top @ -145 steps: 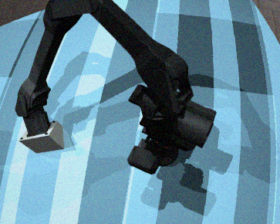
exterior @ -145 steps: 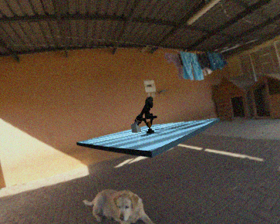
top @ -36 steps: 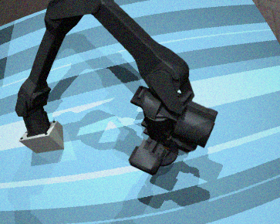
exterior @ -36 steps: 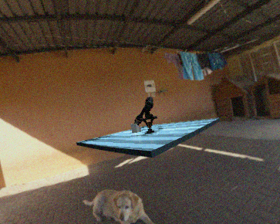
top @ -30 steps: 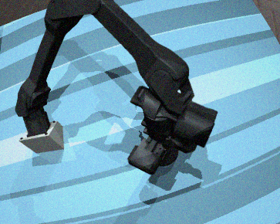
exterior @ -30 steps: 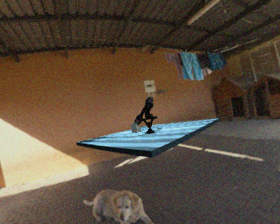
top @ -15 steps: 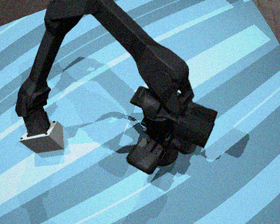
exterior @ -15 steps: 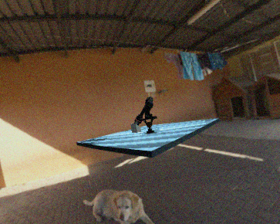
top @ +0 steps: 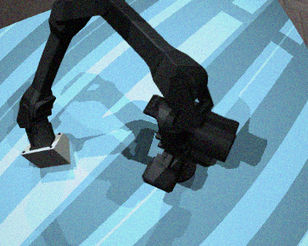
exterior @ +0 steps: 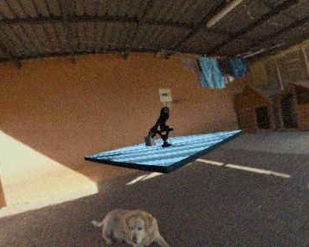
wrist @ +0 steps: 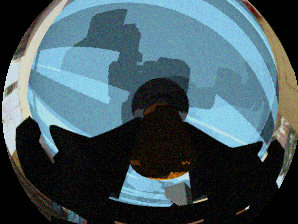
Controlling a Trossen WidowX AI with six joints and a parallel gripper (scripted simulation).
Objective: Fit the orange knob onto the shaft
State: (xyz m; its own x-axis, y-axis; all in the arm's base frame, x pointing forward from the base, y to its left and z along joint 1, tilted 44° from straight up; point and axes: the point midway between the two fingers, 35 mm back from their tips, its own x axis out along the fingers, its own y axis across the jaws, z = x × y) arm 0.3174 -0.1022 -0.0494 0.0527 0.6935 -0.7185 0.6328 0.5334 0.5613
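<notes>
The dark round pedestal is 40 mm below my gripper tip. Round my gripper tip: orange knob: 20 mm above.
</notes>
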